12 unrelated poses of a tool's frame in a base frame.
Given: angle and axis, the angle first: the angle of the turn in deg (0 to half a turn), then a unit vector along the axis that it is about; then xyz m.
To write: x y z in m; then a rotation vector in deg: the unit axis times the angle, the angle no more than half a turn. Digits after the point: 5 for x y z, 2 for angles.
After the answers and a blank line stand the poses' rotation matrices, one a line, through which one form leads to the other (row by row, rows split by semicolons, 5 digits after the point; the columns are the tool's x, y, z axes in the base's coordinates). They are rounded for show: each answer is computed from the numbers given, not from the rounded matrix.
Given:
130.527, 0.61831, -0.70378, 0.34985, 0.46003, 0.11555, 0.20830
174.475, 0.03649, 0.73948, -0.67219, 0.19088, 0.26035, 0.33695
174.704, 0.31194, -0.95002, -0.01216, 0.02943, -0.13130, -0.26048
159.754, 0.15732, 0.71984, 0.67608, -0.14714, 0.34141, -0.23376
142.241, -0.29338, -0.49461, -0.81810, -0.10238, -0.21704, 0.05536
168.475, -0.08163, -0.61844, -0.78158, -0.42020, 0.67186, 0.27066
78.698, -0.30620, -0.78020, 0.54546, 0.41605, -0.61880, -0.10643
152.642, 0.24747, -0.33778, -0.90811, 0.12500, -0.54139, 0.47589
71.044, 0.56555, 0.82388, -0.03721, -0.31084, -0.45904, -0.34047
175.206, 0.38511, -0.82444, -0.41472, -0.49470, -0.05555, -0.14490
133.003, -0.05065, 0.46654, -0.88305, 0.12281, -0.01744, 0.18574
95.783, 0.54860, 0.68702, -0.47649, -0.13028, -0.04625, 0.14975
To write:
0.46003, 0.11555, 0.20830, 80.71, -91.86, 45.66
0.19088, 0.26035, 0.33695, 6.37, 129.02, -117.28
0.02943, -0.13130, -0.26048, 54.50, -165.97, -2.12
-0.14714, 0.34141, -0.23376, 25.13, 115.00, 108.01
-0.10238, -0.21704, 0.05536, -41.73, -70.35, -116.37
-0.42020, 0.67186, 0.27066, -13.75, -104.19, -131.68
0.41605, -0.61880, -0.10643, -24.10, -61.40, 42.93
0.12500, -0.54139, 0.47589, 37.77, -51.56, -138.62
-0.31084, -0.45904, -0.34047, 40.18, 58.53, -2.64
-0.49470, -0.05555, -0.14490, 67.47, -144.45, -72.66
0.12281, -0.01744, 0.18574, -6.74, 62.05, -117.45
-0.13028, -0.04625, 0.14975, 52.55, 65.80, -45.64

-0.01908 -0.98383 -0.17806; -0.45199 0.16735 -0.87618; 0.89182 0.06377 -0.44788
-0.99270 0.11856 0.02225; -0.01088 0.09576 -0.99534; -0.12014 -0.98832 -0.09378
-0.80153 -0.59032 -0.09526; -0.59256 0.80551 -0.00574; 0.08012 0.05185 -0.99544
-0.89025 -0.01447 0.45525; 0.45345 0.06611 0.88883; -0.04295 0.99771 -0.05229
-0.63647 0.76079 0.12690; -0.24113 -0.35254 0.90420; 0.73264 0.54490 0.40783
-0.96665 0.25611 0.00275; -0.05621 -0.22261 0.97329; 0.24988 0.94067 0.22958
0.27136 -0.34280 -0.89936; 0.72696 0.68540 -0.04190; 0.63078 -0.64243 0.43520
-0.77252 0.25949 -0.57955; -0.57515 -0.67272 0.46545; -0.26910 0.69290 0.66894
0.54079 0.34978 0.76499; 0.27939 0.78312 -0.55557; -0.79340 0.51418 0.32578
-0.70040 -0.59923 -0.38777; -0.66855 0.36052 0.65044; -0.24996 0.71481 -0.65312
-0.67772 0.60604 0.41642; -0.68554 -0.31593 -0.65592; -0.26596 -0.73000 0.62957
0.23053 0.88894 0.39578; -0.05919 0.41879 -0.90615; -0.97126 0.18546 0.14916

